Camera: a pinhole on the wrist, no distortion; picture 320 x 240 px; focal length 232.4 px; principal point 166.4 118.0 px. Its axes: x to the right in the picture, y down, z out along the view. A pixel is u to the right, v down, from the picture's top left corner.
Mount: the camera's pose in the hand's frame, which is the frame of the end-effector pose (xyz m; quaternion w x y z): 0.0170 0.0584 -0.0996 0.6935 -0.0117 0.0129 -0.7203
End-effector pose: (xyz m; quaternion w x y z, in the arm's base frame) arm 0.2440 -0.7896 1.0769 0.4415 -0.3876 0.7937 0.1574
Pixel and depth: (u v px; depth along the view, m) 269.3 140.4 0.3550
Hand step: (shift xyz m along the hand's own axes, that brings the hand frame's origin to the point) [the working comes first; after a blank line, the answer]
In the camera's frame: 0.1572 0.0342 0.3550

0.0575 -0.1008 0.2538
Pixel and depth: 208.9 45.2 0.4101
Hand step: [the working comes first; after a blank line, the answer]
In the camera's frame: 0.0750 -0.1285 0.4101

-0.0999 -0.0126 0.3146
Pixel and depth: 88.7 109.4 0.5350
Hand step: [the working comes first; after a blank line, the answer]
In the camera's frame: -0.1789 -0.0198 0.5350

0.0226 0.2366 0.4360
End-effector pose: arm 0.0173 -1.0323 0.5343 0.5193 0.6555 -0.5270 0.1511
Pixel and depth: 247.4 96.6 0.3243
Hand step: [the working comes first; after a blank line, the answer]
In the camera's frame: 0.1130 -0.0299 0.3243

-0.0058 -0.0542 0.2254
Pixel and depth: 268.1 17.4 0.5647
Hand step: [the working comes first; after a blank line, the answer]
In the camera's frame: 0.2471 -0.2444 0.5647

-0.2169 -0.1806 0.4730
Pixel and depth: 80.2 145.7 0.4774
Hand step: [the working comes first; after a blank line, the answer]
In the camera's frame: -0.1771 0.0569 0.4774

0.0971 0.2321 0.3757
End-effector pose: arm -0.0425 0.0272 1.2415 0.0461 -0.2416 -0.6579 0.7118
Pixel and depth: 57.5 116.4 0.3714
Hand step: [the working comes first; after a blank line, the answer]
In the camera's frame: -0.1740 -0.0026 0.3714

0.0339 0.2315 0.2718
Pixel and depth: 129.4 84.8 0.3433
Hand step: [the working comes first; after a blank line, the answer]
In the camera's frame: -0.0547 -0.0490 0.3433

-0.0180 0.1141 0.2453
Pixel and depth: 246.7 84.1 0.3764
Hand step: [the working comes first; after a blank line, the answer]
In the camera's frame: 0.1301 -0.0549 0.3764

-0.0297 -0.0704 0.2783
